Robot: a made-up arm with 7 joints. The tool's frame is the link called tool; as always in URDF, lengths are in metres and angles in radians. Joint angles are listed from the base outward.
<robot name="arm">
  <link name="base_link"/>
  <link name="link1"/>
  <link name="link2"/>
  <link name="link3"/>
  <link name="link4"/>
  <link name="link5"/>
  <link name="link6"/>
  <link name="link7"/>
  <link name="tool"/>
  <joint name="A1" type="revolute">
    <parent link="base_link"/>
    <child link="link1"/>
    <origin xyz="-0.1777 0.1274 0.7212" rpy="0 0 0"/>
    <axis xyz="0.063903 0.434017 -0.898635"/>
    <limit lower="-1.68" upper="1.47"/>
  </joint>
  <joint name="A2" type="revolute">
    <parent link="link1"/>
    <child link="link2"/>
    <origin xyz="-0.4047 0.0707 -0.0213" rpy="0 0 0"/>
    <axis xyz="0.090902 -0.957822 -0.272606"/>
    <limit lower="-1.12" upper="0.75"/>
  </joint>
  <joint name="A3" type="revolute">
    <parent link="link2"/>
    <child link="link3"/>
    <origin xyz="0.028 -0.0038 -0.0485" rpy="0 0 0"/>
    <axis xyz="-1 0 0"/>
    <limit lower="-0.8" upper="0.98"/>
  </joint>
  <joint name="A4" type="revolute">
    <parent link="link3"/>
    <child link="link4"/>
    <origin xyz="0.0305 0.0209 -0.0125" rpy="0 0 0"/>
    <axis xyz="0 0 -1"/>
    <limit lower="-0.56" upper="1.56"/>
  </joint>
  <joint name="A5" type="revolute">
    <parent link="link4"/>
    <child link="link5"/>
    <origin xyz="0.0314 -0.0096 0.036" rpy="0 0 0"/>
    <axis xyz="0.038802 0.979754 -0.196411"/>
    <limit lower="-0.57" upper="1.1"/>
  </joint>
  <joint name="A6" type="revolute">
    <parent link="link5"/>
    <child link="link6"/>
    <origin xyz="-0.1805 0.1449 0.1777" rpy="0 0 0"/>
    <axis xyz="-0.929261 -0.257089 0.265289"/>
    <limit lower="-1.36" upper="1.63"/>
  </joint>
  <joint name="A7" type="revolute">
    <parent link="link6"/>
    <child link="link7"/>
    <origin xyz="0.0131 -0.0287 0.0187" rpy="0 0 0"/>
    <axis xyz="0 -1 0"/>
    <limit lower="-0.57" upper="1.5"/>
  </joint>
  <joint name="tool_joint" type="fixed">
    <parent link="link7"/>
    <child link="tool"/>
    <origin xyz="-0.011 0.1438 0.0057" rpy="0 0 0"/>
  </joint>
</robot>
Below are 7 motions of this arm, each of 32 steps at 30 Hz.
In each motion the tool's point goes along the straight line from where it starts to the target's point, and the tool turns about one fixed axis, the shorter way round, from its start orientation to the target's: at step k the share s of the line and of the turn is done. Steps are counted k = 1, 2, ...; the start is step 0. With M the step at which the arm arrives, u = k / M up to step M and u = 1 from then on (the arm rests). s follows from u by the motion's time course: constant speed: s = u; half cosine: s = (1 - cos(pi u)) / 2; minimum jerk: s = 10 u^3 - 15 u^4 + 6 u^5.
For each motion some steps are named. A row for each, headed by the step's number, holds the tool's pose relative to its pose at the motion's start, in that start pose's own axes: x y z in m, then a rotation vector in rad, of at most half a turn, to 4 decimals.
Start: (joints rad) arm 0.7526 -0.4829 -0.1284 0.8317 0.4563 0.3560 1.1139
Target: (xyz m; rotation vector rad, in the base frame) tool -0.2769 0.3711 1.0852 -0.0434 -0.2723 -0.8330
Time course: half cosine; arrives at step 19
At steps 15, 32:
15: -0.0632 -0.2880 0.0827 0.6263 -0.3070 0.0396
32: -0.0706 -0.3220 0.0924 0.7001 -0.3432 0.0443

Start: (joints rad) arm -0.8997 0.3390 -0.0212 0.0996 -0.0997 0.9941 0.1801
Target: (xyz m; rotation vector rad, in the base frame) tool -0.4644 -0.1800 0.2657 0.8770 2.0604 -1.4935
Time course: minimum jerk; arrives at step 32
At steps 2, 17, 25, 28, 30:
2: -0.0006 0.0001 -0.0006 -0.0006 -0.0038 0.0021
17: -0.1574 0.0317 -0.1499 -0.1461 -0.9546 0.5307
25: -0.2612 0.0526 -0.2487 -0.2424 -1.5841 0.8806
28: -0.2773 0.0558 -0.2641 -0.2574 -1.6820 0.9350
30: -0.2812 0.0566 -0.2678 -0.2611 -1.7057 0.9482

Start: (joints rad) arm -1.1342 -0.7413 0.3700 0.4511 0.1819 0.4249 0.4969
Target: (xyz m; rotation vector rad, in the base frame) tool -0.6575 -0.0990 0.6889 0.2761 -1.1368 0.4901
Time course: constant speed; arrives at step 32
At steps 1, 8, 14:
1: -0.0030 -0.0085 0.0014 0.0188 -0.0192 -0.0333
8: -0.0240 -0.0678 0.0114 0.1505 -0.1536 -0.2668
14: -0.0420 -0.1186 0.0199 0.2633 -0.2688 -0.4669

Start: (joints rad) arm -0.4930 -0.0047 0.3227 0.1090 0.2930 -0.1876 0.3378
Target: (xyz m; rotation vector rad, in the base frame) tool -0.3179 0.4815 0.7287 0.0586 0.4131 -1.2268
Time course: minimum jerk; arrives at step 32
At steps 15, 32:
15: 0.1746 0.0358 -0.0426 0.0177 0.3447 -0.6048
32: 0.3955 0.0810 -0.0965 0.0400 0.7806 -1.3697

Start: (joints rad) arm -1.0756 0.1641 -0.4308 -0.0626 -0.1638 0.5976 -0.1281
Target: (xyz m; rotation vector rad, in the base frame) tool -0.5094 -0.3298 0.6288 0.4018 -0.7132 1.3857
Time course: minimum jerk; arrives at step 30
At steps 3, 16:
3: -0.0001 -0.0019 -0.0003 0.0045 -0.0009 0.0014
16: -0.0068 -0.1247 -0.0211 0.2933 -0.0568 0.0936

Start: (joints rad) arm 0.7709 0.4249 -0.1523 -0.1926 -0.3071 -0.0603 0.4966
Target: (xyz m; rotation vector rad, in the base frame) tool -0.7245 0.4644 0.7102 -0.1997 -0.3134 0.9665
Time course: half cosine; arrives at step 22
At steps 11, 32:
11: -0.1089 -0.1944 -0.0118 0.2350 0.2143 0.7357
32: -0.2177 -0.3888 -0.0236 0.4701 0.4285 1.4713

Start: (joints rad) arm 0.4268 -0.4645 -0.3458 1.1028 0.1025 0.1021 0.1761
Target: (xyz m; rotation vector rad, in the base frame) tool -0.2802 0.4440 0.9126 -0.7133 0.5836 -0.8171
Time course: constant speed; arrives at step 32
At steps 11, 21, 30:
11: -0.0233 -0.0419 -0.0078 -0.1749 -0.1895 0.0813
21: -0.0445 -0.0800 -0.0149 -0.3340 -0.3617 0.1551
30: -0.0636 -0.1143 -0.0213 -0.4771 -0.5167 0.2216

